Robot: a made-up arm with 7 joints. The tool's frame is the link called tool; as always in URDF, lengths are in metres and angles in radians.
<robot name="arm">
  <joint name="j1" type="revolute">
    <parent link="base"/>
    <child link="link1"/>
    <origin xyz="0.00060 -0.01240 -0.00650" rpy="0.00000 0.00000 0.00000"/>
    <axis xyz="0 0.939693 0.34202"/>
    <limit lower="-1.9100" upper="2.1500" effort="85" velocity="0.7"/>
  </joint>
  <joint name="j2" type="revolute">
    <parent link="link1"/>
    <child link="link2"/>
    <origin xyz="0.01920 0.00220 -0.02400" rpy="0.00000 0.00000 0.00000"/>
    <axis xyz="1 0 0"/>
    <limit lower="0.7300" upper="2.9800" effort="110" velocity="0.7"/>
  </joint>
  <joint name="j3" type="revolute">
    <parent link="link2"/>
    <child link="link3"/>
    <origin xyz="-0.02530 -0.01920 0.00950" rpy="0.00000 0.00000 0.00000"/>
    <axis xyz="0 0 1"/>
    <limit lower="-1.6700" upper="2.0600" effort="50" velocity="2"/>
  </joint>
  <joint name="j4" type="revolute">
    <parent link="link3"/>
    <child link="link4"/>
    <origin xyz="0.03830 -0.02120 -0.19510" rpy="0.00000 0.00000 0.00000"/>
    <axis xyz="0 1 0"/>
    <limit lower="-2.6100" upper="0.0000" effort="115" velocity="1.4"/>
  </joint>
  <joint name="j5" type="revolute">
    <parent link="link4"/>
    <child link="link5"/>
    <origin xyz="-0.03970 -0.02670 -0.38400" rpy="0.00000 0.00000 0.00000"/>
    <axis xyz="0 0 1"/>
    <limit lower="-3.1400" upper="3.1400" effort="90" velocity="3.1"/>
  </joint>
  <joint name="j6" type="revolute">
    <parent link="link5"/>
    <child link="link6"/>
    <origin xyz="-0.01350 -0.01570 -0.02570" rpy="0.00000 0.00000 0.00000"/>
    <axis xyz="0 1 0"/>
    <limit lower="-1.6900" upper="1.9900" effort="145" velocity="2.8"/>
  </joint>
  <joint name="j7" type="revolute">
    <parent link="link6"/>
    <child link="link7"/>
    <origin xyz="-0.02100 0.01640 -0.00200" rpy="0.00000 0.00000 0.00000"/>
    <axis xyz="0 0 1"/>
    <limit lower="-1.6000" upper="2.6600" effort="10" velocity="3"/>
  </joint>
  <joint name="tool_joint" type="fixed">
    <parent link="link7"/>
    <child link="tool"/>
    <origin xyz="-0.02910 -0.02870 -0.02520" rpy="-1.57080 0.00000 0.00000"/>
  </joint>
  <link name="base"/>
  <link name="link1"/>
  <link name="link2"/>
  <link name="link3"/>
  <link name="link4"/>
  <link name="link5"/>
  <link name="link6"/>
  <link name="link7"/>
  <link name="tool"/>
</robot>
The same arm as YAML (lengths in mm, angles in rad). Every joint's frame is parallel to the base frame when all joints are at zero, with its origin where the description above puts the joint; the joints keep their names.
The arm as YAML. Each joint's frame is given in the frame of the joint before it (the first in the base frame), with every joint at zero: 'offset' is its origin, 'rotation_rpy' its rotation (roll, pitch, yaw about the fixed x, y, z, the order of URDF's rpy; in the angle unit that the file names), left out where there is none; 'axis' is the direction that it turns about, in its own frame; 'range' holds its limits. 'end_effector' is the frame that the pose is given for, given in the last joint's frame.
length_unit: mm
angle_unit: rad
chain:
  - id: j1
    offset: [0.6, -12.4, -6.5]
    axis: [0.0, 0.9397, 0.342]
    range: [-1.91, 2.15]
  - id: j2
    offset: [19.2, 2.2, -24.0]
    axis: "+x"
    range: [0.73, 2.98]
  - id: j3
    offset: [-25.3, -19.2, 9.5]
    axis: "+z"
    range: [-1.67, 2.06]
  - id: j4
    offset: [38.3, -21.2, -195.1]
    axis: "+y"
    range: [-2.61, 0.0]
  - id: j5
    offset: [-39.7, -26.7, -384.0]
    axis: "+z"
    range: [-3.14, 3.14]
  - id: j6
    offset: [-13.5, -15.7, -25.7]
    axis: "+y"
    range: [-1.69, 1.99]
  - id: j7
    offset: [-21.0, 16.4, -2.0]
    axis: "+z"
    range: [-1.6, 2.66]
end_effector:
  offset: [-29.1, -28.7, -25.2]
  rotation_rpy: [-1.5708, 0.0, 0.0]

